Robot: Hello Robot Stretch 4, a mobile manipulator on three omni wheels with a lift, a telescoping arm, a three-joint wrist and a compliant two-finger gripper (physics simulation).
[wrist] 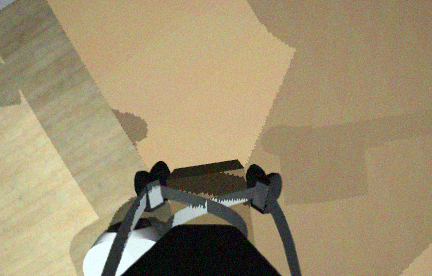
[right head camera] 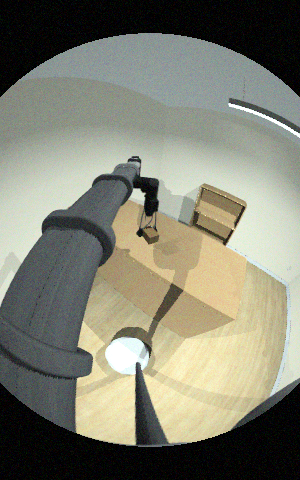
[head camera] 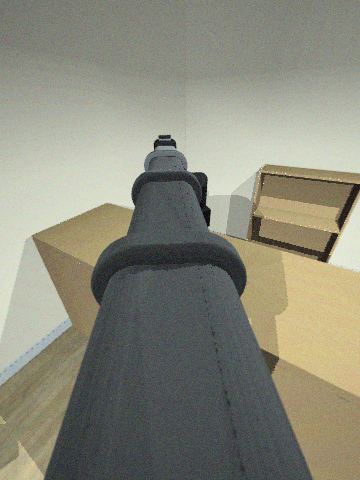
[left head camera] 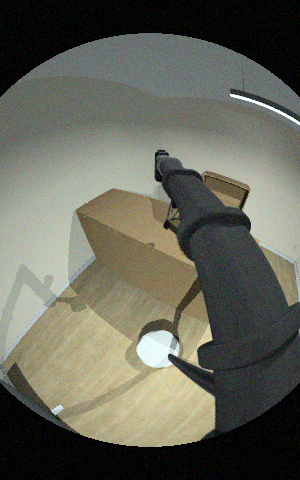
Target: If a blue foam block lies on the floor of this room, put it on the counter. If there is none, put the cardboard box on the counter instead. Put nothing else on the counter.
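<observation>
The cardboard box [right head camera: 150, 235] [wrist: 210, 184] is a small brown block held between the two fingertips. My gripper [right head camera: 148, 231] [wrist: 207, 178] is shut on it and points down, hanging over the counter in the right head view. The counter [head camera: 320, 310] [left head camera: 125, 210] [right head camera: 215, 270] [wrist: 200, 75] is a long light-wood block with a flat top. The arm's shadow falls across its top. In the left head view the arm hides much of the gripper and box. The exact gap between box and counter top is hard to tell. No blue foam block shows.
An open wooden shelf unit [head camera: 310, 172] [right head camera: 222, 191] stands behind the counter, near the wall. A white round drum [left head camera: 157, 348] [right head camera: 127, 355] [wrist: 117, 255] sits low in front of the counter. A small white piece [left head camera: 58, 409] shows at lower left.
</observation>
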